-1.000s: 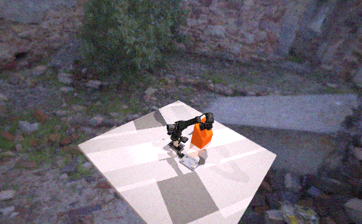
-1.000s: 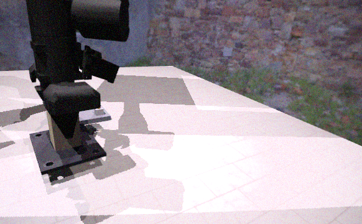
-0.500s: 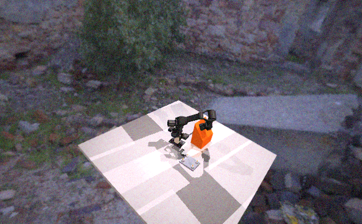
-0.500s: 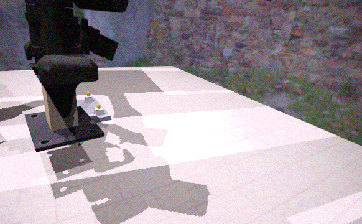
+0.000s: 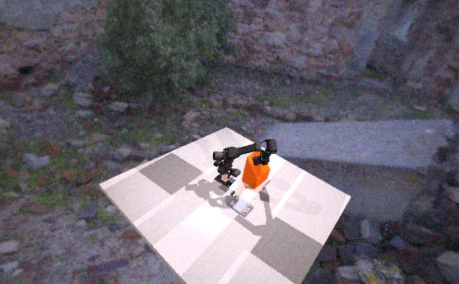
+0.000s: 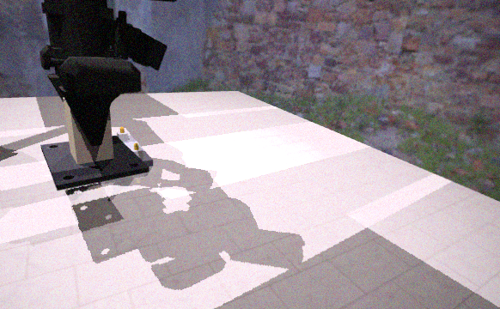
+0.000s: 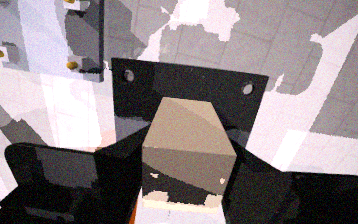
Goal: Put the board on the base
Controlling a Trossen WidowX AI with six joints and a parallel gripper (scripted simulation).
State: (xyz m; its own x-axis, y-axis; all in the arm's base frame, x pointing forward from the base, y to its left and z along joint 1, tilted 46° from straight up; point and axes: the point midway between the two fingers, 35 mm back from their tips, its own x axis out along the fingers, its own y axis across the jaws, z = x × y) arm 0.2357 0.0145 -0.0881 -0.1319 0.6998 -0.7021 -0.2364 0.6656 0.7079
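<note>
Now: gripper tip 19 cm to the right of the grey base, 10 cm above it and 2 cm short of it. Round my gripper tip: flat black board: right at my gripper tip.
</note>
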